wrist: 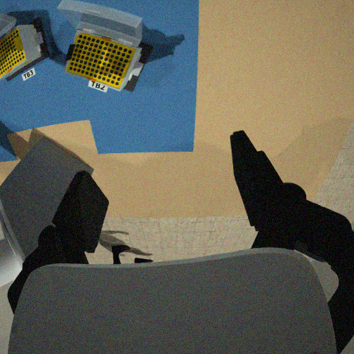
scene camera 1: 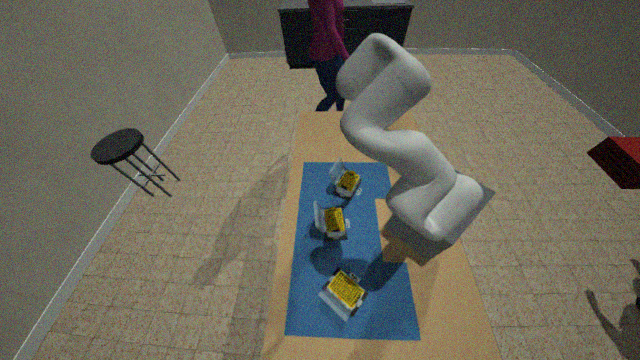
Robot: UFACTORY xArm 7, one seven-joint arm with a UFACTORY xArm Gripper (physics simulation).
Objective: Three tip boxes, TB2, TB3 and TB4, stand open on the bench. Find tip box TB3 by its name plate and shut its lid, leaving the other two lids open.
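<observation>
Tip box TB3 [scene camera 1: 334, 221] [wrist: 12, 51] is the middle box. Its clear lid [scene camera 1: 318, 215] [wrist: 6, 22] stands open, and its name plate [wrist: 28, 74] reads TB3. The wrist view cuts the box off at its left edge. Tip box TB2 [scene camera 1: 348, 182] [wrist: 100, 59] is the far box, with its lid [wrist: 105, 21] open. The near box [scene camera 1: 346, 289], TB4 by elimination, has its lid [scene camera 1: 334, 304] open; its plate is unreadable. My gripper [wrist: 159, 170] is open and empty, high above the bench and off to the side of TB2. Its fingers are hidden in the scene view.
The boxes stand on a blue mat [scene camera 1: 370, 320] [wrist: 165, 110] on the wooden bench [scene camera 1: 450, 310] [wrist: 275, 65]. The arm's base is beside the mat's notch. A person [scene camera 1: 327, 45] stands beyond the far bench end. A black stool [scene camera 1: 118, 146] is at the left.
</observation>
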